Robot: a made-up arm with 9 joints. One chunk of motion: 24 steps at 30 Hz.
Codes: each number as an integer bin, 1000 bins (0 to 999) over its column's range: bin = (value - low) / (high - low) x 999, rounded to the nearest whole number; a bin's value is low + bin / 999 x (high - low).
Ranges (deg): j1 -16..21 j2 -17..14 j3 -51..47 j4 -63..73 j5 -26..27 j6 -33..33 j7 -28..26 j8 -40..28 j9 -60..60
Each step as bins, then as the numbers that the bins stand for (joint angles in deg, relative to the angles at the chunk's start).
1 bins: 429 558 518 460 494 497 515 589 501
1 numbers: -0.11 0.32 -0.19 -0.38 0.21 -0.17 -0.16 0.09 0.18
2 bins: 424 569 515 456 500 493 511 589 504
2 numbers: -0.30 0.66 -0.48 -0.92 0.53 -0.43 -0.38 0.09 0.54
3 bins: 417 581 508 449 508 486 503 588 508
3 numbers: -0.56 1.03 -1.17 -1.87 0.95 -0.89 -0.81 0.02 1.02
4 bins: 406 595 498 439 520 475 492 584 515
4 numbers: -0.96 1.46 -2.15 -3.24 1.59 -1.62 -1.41 -0.25 1.86
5 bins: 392 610 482 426 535 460 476 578 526
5 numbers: -1.48 1.93 -3.72 -5.01 2.38 -2.61 -2.27 -0.66 3.18
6 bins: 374 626 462 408 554 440 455 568 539
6 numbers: -2.15 2.43 -5.68 -7.46 3.39 -3.93 -3.41 -1.34 4.74
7 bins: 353 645 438 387 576 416 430 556 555
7 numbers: -2.93 3.02 -8.03 -10.32 4.56 -5.52 -4.76 -2.15 6.67
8 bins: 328 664 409 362 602 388 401 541 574
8 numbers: -3.85 3.60 -10.88 -13.72 5.94 -7.37 -6.32 -3.18 8.95
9 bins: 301 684 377 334 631 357 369 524 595
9 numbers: -4.85 4.23 -14.02 -17.53 7.48 -9.41 -8.05 -4.33 11.47
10 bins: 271 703 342 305 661 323 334 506 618
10 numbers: -5.96 4.81 -17.45 -21.48 9.07 -11.66 -9.95 -5.56 14.23
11 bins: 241 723 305 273 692 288 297 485 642
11 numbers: -7.07 5.44 -21.08 -25.83 10.71 -13.97 -11.95 -6.99 17.12
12 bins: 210 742 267 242 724 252 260 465 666
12 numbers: -8.22 6.03 -24.81 -30.06 12.41 -16.35 -13.95 -8.35 20.00
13 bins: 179 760 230 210 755 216 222 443 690
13 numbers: -9.37 6.58 -28.44 -34.41 14.06 -18.73 -16.00 -9.85 22.88
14 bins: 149 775 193 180 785 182 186 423 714
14 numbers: -10.48 7.05 -32.07 -38.50 15.65 -20.98 -17.95 -11.21 25.77
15 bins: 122 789 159 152 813 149 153 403 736
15 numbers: -11.48 7.48 -35.40 -42.31 17.13 -23.16 -19.73 -12.57 28.41
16 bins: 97 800 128 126 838 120 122 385 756
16 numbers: -12.41 7.82 -38.44 -45.85 18.46 -25.07 -21.41 -13.79 30.81
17 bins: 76 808 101 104 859 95 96 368 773
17 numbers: -13.19 8.07 -41.09 -48.84 19.57 -26.72 -22.81 -14.95 32.85
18 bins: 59 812 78 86 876 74 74 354 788
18 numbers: -13.81 8.20 -43.35 -51.29 20.47 -28.11 -24.00 -15.90 34.65
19 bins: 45 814 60 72 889 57 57 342 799
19 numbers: -14.33 8.26 -45.11 -53.20 21.16 -29.23 -24.92 -16.72 35.98
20 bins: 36 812 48 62 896 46 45 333 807
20 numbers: -14.67 8.20 -46.29 -54.56 21.54 -29.96 -25.57 -17.33 36.94
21 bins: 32 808 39 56 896 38 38 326 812
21 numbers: -14.81 8.07 -47.17 -55.38 21.54 -30.49 -25.95 -17.81 37.54
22 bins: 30 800 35 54 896 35 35 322 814
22 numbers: -14.89 7.82 -47.57 -55.65 21.54 -30.69 -26.11 -18.08 37.78
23 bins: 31 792 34 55 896 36 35 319 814
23 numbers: -14.85 7.58 -47.66 -55.51 21.54 -30.62 -26.11 -18.29 37.78
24 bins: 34 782 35 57 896 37 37 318 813
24 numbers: -14.74 7.27 -47.57 -55.24 21.54 -30.56 -26.00 -18.35 37.66
